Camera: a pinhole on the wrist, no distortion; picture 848 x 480 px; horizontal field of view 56.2 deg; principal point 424.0 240.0 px. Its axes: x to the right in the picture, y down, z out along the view. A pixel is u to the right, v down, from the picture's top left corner.
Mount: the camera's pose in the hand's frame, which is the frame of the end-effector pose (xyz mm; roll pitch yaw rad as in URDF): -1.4 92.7 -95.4 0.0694 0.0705 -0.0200
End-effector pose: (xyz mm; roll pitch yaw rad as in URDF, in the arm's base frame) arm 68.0 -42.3 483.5 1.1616 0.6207 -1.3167
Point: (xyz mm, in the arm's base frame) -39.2 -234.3 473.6
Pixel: 758.2 88.9
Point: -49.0 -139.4 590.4
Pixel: 346.1 197.4
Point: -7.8 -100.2 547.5
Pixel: 351.6 64.7
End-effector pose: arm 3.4 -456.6 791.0 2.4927 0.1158 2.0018
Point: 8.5 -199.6 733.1
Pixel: outside the picture
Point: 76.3 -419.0 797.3
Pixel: 395.7 163.6
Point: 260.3 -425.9 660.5
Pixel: 223.7 337.3
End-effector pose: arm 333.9 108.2 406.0 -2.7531 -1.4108 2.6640
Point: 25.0 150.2 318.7
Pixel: 298.8 151.5
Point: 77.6 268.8 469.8
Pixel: 617.4 387.9
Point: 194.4 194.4 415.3
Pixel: 490.2 229.7
